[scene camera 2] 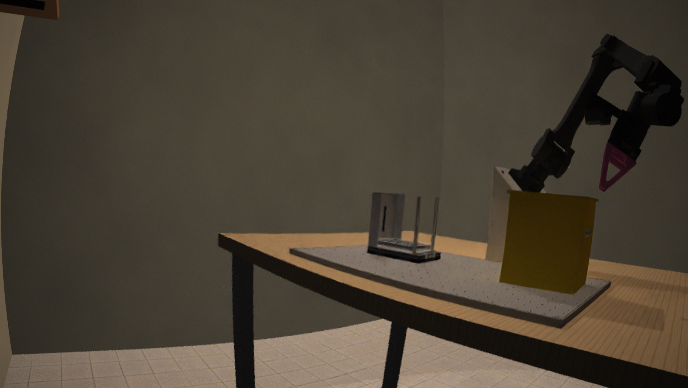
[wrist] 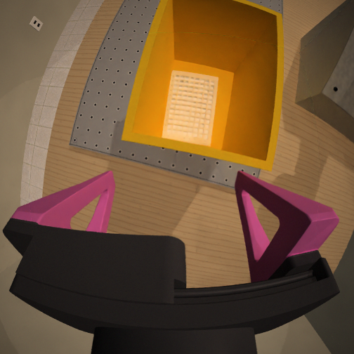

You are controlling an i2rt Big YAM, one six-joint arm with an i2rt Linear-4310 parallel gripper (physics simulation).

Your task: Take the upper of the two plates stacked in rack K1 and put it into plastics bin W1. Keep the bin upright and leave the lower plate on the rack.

Note:
In view: my gripper [scene camera 2: 601,189] and a plastics bin W1 [scene camera 2: 548,241].
The plastics bin W1 also shows in the wrist view [wrist: 246,52]. My gripper is seen too in the wrist view [wrist: 174,177].

